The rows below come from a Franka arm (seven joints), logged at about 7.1 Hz.
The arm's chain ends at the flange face. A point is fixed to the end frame.
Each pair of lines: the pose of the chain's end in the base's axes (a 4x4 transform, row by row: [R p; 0 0 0 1], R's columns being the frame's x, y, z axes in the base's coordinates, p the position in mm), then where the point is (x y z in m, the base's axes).
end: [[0.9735 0.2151 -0.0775 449.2], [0.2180 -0.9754 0.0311 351.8], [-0.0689 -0.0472 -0.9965 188.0], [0 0 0 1]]
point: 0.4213 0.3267 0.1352
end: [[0.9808 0.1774 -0.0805 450.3], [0.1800 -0.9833 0.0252 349.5], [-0.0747 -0.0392 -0.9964 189.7], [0 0 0 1]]
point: 0.4212 0.3250 0.1372
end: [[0.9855 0.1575 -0.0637 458.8], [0.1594 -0.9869 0.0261 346.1], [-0.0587 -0.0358 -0.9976 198.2], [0 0 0 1]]
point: 0.4301 0.3222 0.1453
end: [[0.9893 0.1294 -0.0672 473.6], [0.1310 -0.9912 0.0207 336.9], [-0.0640 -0.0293 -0.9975 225.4], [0 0 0 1]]
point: 0.4440 0.3134 0.1728
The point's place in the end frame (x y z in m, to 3 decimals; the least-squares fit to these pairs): -0.029 0.021 0.054
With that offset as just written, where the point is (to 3 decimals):
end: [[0.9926 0.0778 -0.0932 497.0], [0.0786 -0.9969 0.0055 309.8], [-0.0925 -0.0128 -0.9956 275.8], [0 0 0 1]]
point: 0.465 0.287 0.224
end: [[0.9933 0.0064 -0.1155 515.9], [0.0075 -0.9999 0.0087 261.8], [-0.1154 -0.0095 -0.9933 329.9], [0 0 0 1]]
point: 0.481 0.241 0.279
